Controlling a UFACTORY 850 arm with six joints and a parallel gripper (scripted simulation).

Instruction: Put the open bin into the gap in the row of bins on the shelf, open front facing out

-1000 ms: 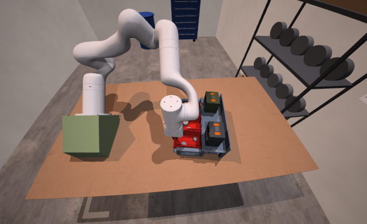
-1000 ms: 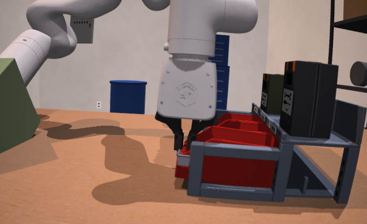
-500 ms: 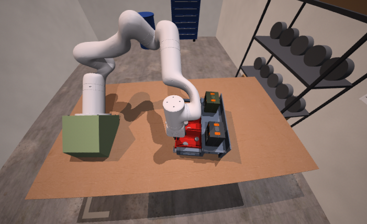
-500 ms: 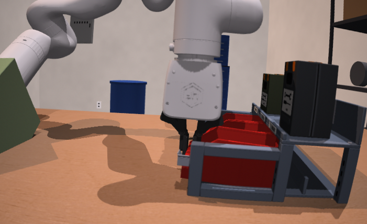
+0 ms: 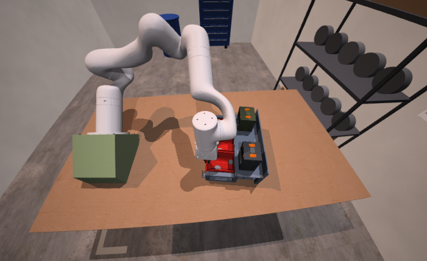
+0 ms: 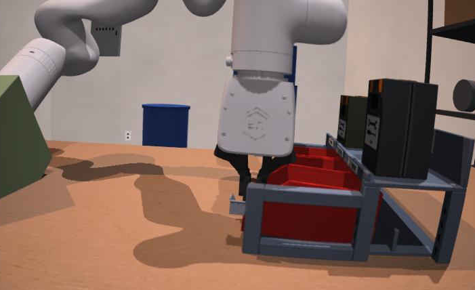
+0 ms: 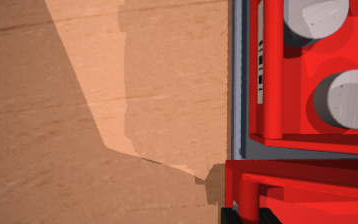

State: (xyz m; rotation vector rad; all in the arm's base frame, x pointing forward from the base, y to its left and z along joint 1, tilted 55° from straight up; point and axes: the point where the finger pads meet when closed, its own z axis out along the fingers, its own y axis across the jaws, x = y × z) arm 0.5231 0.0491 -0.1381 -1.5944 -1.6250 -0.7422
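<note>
Now: the grey disc 50 mm ahead of my hand, 40 mm to the right of it and 30 mm below it. Round my hand: grey shelf: 130 mm ahead, 90 mm to the left, 10 mm above.
</note>
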